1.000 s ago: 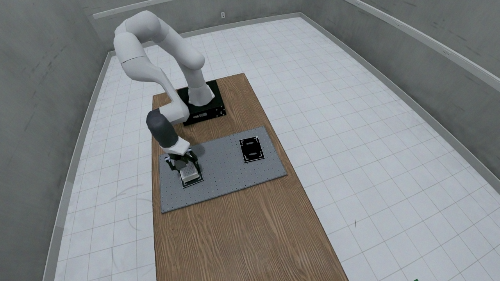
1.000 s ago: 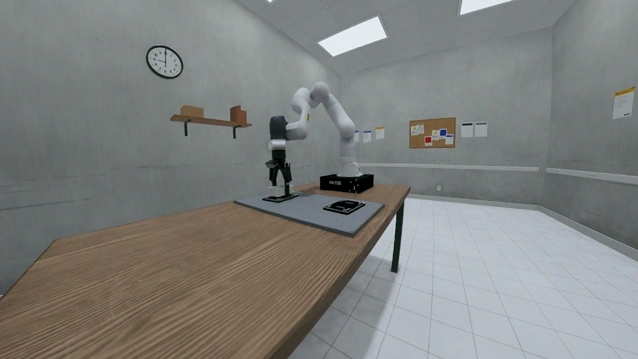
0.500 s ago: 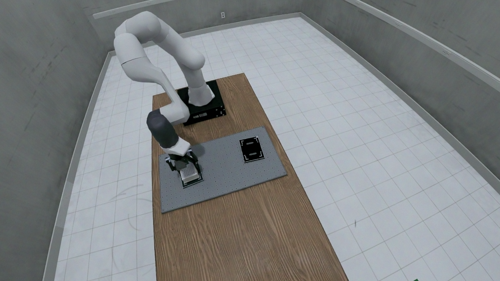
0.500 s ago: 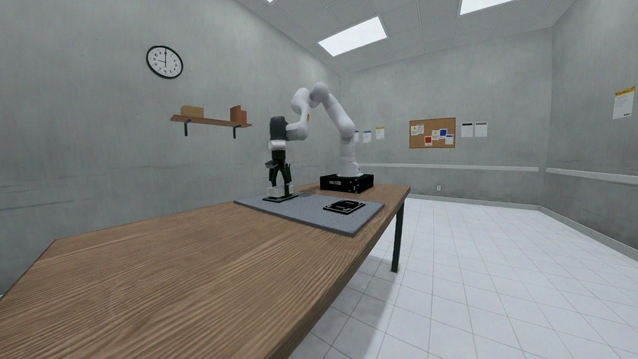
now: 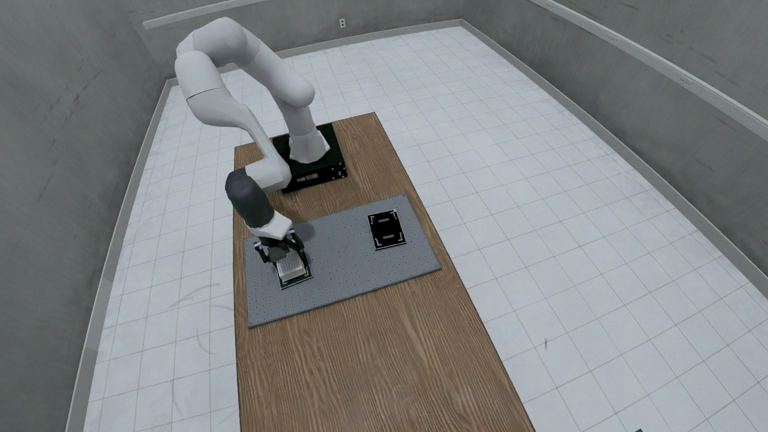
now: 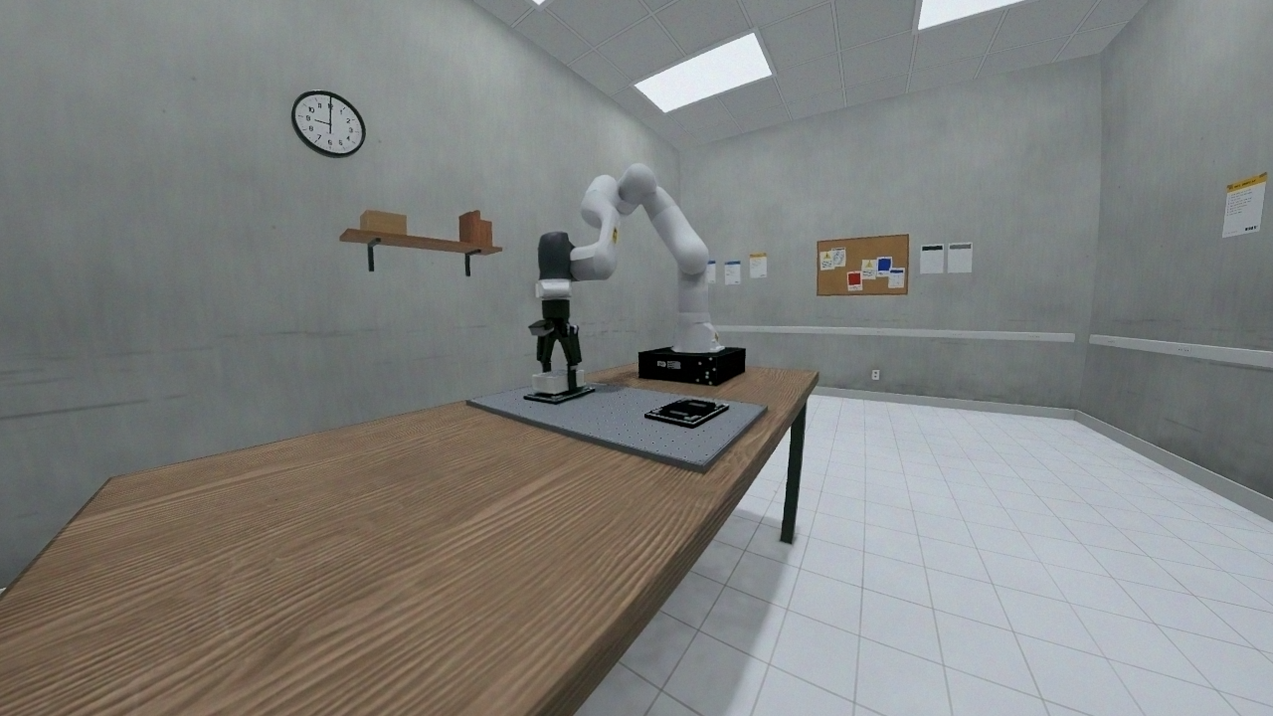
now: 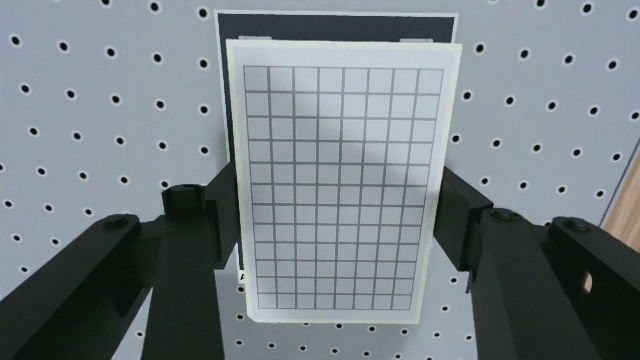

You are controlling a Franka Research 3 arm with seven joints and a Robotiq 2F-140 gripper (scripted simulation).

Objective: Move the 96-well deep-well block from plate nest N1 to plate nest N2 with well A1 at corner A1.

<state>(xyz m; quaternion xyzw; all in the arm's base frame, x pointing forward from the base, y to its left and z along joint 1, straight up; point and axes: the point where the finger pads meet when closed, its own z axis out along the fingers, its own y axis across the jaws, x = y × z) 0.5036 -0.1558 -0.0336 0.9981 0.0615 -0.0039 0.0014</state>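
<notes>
The white 96-well deep-well block is 10 mm below my hand. From my hand the other things lie so: plate nest N1 (380 mm to the left, 40 mm below, 40 mm behind); A1 mark (80 mm behind, 50 mm to the left, 40 mm below); plate nest N2 (40 mm below).
</notes>
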